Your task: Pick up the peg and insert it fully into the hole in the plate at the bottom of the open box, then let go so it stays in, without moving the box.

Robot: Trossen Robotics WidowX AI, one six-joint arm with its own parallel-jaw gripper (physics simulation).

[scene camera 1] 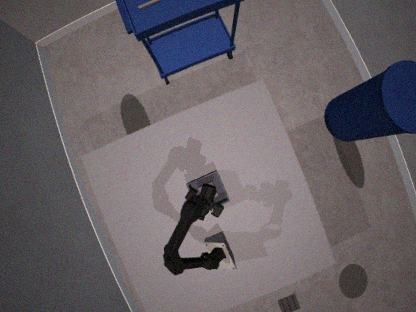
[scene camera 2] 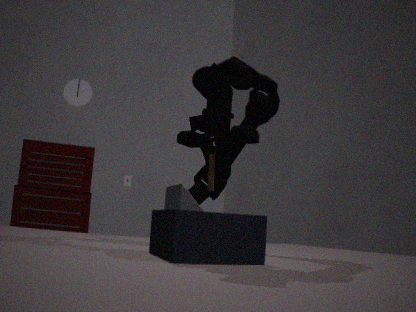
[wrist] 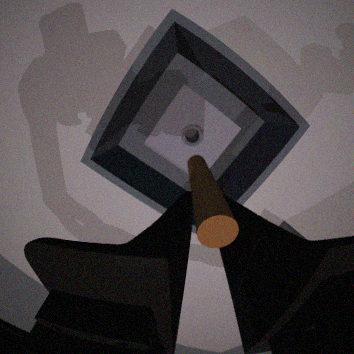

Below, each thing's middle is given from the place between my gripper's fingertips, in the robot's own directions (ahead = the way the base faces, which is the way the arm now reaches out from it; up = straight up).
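Labels:
Dark box [scene camera 2: 178, 236]: 10 mm ahead of my hand, 20 mm to the right, 130 mm below. Peg [wrist: 215, 225]: 10 mm ahead of my hand, 10 mm to the right.

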